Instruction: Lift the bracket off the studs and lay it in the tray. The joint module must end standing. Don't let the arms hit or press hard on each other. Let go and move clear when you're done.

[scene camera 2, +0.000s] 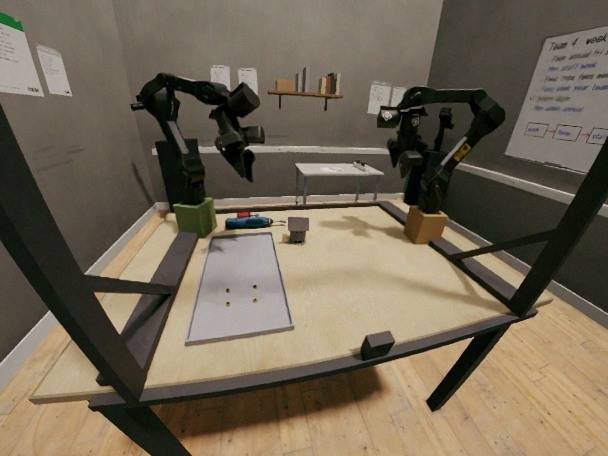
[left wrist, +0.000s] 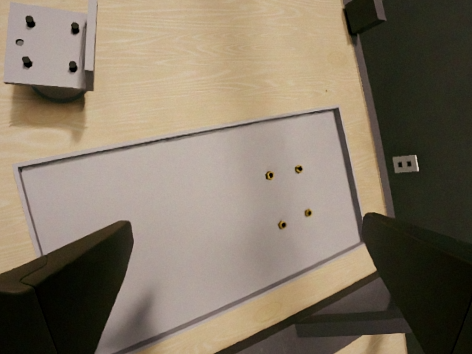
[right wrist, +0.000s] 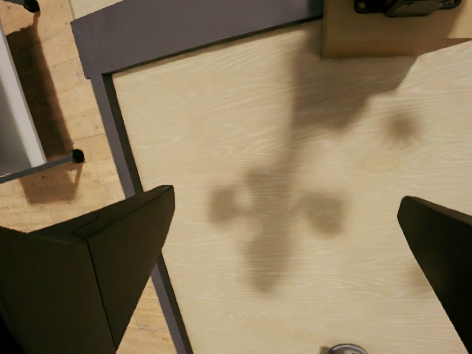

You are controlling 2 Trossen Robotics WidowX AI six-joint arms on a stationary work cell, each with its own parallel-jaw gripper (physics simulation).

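Seen in the pictures: left gripper, fingertip midpoint: [scene camera 2: 248,180] [left wrist: 249,228]; right gripper, fingertip midpoint: [scene camera 2: 397,173] [right wrist: 287,201]; left arm's base at its link origin: [scene camera 2: 193,201]; right arm's base at its link origin: [scene camera 2: 428,210].
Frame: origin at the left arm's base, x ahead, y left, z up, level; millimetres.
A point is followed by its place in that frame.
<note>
The grey bracket [scene camera 2: 298,223] @(x 392, y -18, z -32 mm) [left wrist: 49,45] @(x 385, y 19, z -54 mm) sits on top of the joint module [scene camera 2: 297,236] @(x 389, y -12, z -85 mm) [left wrist: 59,94] @(x 358, y 9, z -99 mm), with four dark studs showing through its plate in the left wrist view. The joint module stands upright on the table, right of the tray's far end. The shallow grey tray [scene camera 2: 240,335] @(x 345, y -392, z -108 mm) [left wrist: 150,215] @(x 252, y -102, z -116 mm) lies at the left of the table and holds four small brass nuts [scene camera 2: 255,286] @(x 324, y -247, z -112 mm) [left wrist: 282,225] @(x 259, y -273, z -111 mm). My left gripper [scene camera 2: 249,172] @(x 263, y -98, z 123 mm) [left wrist: 249,228] @(x 263, y -98, z 123 mm) is open and empty, high above the table. My right gripper [scene camera 2: 402,162] @(x 722, y 183, z 119 mm) [right wrist: 287,201] @(x 722, y 183, z 119 mm) is open and empty, high above the right rear of the table.
A blue screwdriver-like tool [scene camera 2: 247,222] @(x 178, y 59, z -91 mm) and a red item [scene camera 2: 244,215] @(x 133, y 131, z -98 mm) lie behind the tray, near the green left arm base [scene camera 2: 196,217] @(x 38, y -50, z -36 mm). The orange-brown right arm base [scene camera 2: 425,226] @(x 837, y 89, z -42 mm) stands at the right. A dark block [scene camera 2: 378,345] @(x 607, y -392, z -66 mm) sits on the front edge. Dark frame posts rise at both sides.
</note>
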